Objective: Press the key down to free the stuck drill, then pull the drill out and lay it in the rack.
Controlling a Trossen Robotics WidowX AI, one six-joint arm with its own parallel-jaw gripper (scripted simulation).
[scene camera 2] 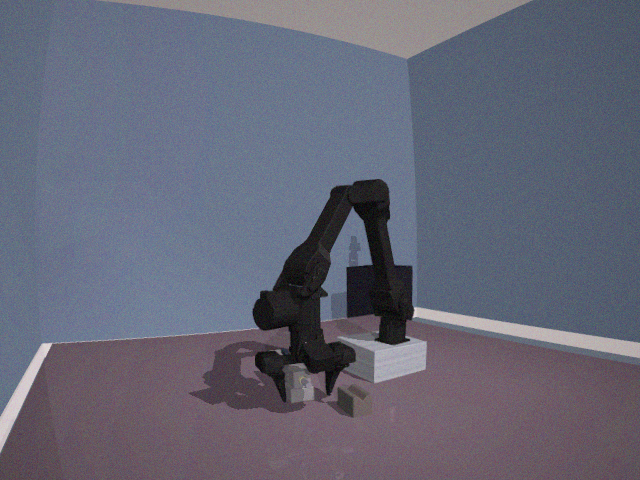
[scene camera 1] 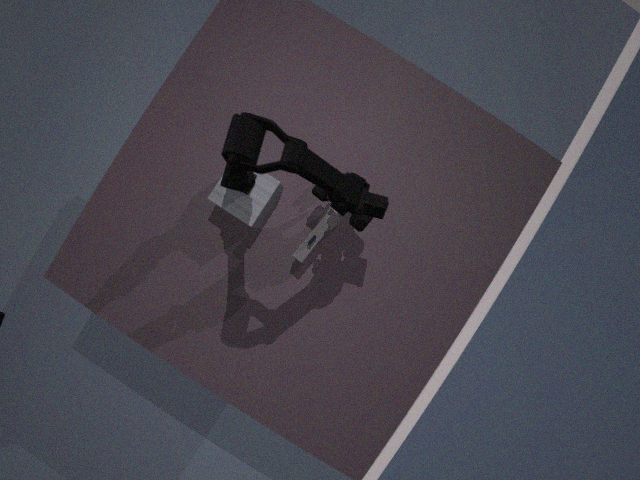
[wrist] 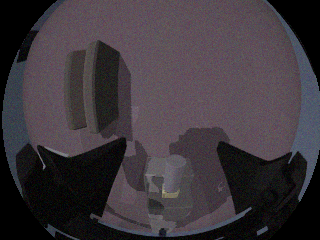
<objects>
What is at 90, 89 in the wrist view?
A slotted rack.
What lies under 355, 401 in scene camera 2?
A slotted rack.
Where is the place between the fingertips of the gripper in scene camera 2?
At 306, 398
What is the gripper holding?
Nothing.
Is the gripper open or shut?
Open.
</objects>
